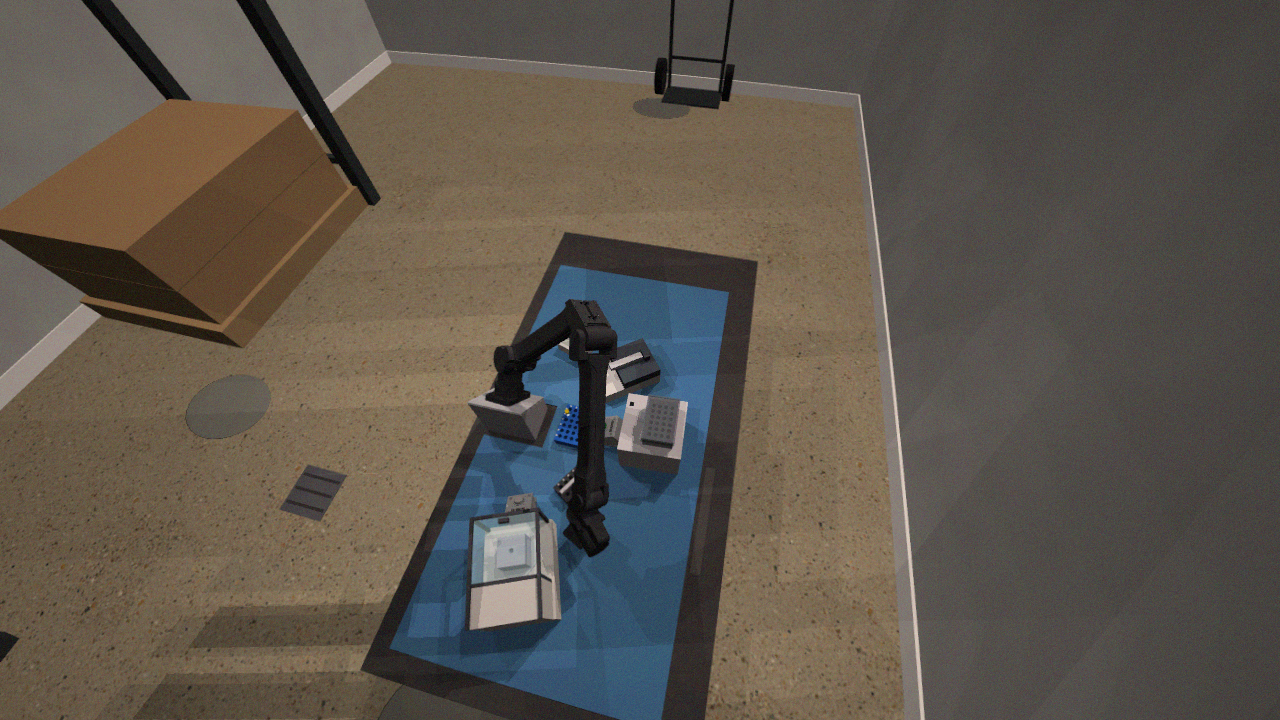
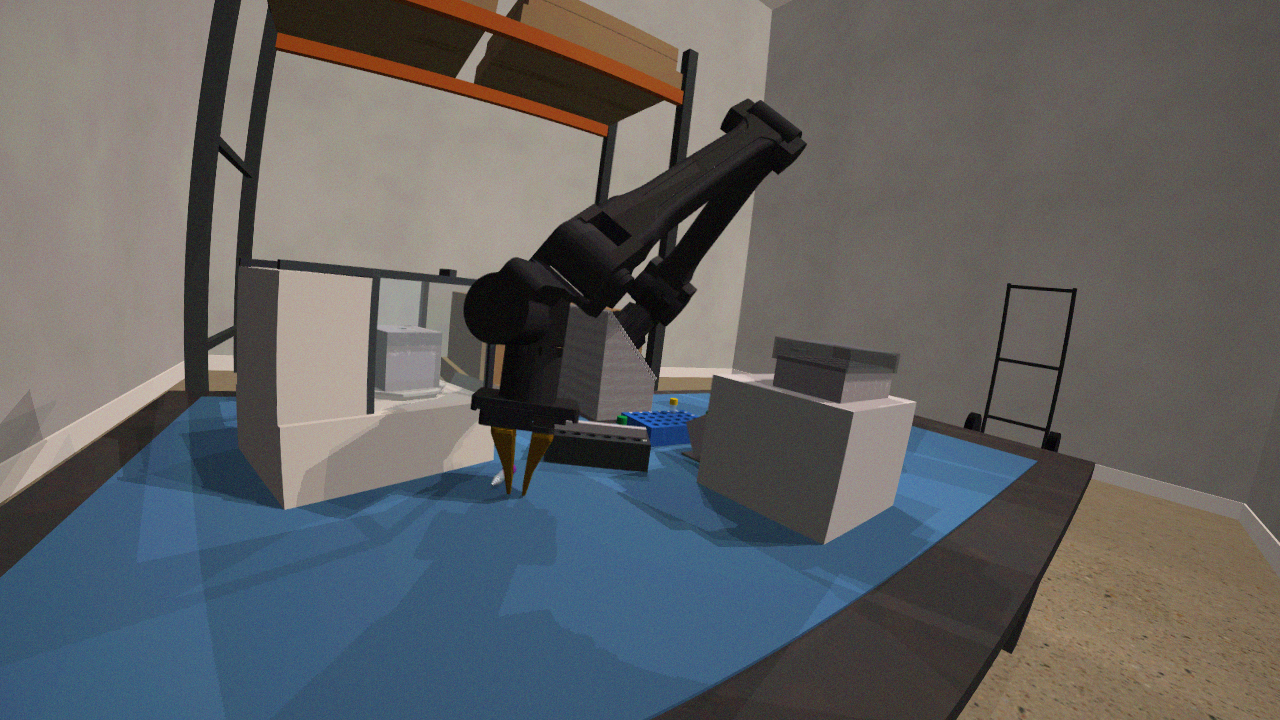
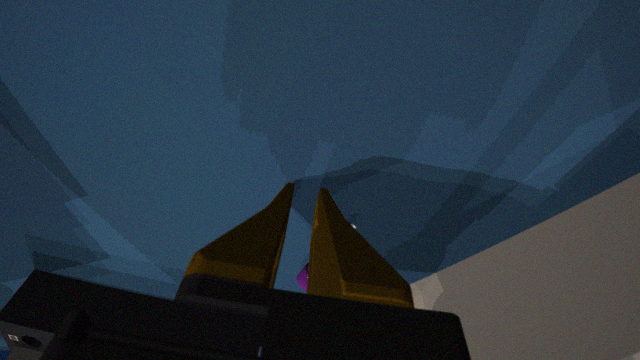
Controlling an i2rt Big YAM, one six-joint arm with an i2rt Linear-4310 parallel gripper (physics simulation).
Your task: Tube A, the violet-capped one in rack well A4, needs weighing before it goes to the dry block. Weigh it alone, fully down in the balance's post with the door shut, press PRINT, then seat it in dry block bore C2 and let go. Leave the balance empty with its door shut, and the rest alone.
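Places are measured from the arm's base along level axes (x back, y right, z up), in centimetres.
Pixels of known places: gripper, fingertip midpoint: (image 2: 516, 493) (image 3: 305, 195); arm's base at its link origin: (image 1: 508, 398) (image 2: 612, 343).
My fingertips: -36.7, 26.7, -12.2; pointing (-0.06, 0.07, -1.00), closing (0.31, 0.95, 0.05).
Note:
For each thing: its middle in the pictures, then the offset to it from my fingertips, as dx, dy, dz. Level surfaces: height alone.
- Tube A at the middle of its body: (image 3: 329, 255) (image 2: 501, 476) +3.7, +0.7, +0.3
- blue mat at its surface level: dz -0.3
- glass-walled balance at the middle of its body: (image 2: 402, 359) (image 1: 514, 551) +14.4, +11.4, +10.9
- blue rack at the middle of its body: (image 2: 667, 426) (image 1: 574, 426) +17.3, -28.8, +1.3
- low dark box at the middle of its body: (image 3: 124, 352) (image 2: 598, 441) (image 1: 577, 480) +9.1, -12.9, +2.2
- black device at the middle of its body: (image 1: 624, 368) +8.7, -52.4, +4.9
Tube A (image 3: 303, 278) (image 2: 497, 477), with its violet cap, lies on its side on the blue mat (image 1: 637, 607). My gripper (image 3: 305, 195) (image 2: 519, 493) (image 1: 589, 542) points down at the mat with its fingers nearly together. Bare mat shows through the narrow gap, and the tube lies just beside the fingers, not between them. The glass-walled balance (image 1: 512, 603) (image 2: 323, 443) stands close to the left of the gripper. The dry block (image 1: 659, 422) (image 2: 833, 372) sits on a white box. The blue rack (image 1: 567, 426) (image 2: 659, 422) stands by the arm's base.
A low dark box (image 2: 597, 443) (image 1: 566, 486) lies just behind the gripper. A black device (image 1: 637, 366) stands beyond the dry block. The arm's grey pedestal (image 1: 512, 417) is at the mat's left edge. A hand truck (image 1: 695, 93) is far off by the wall.

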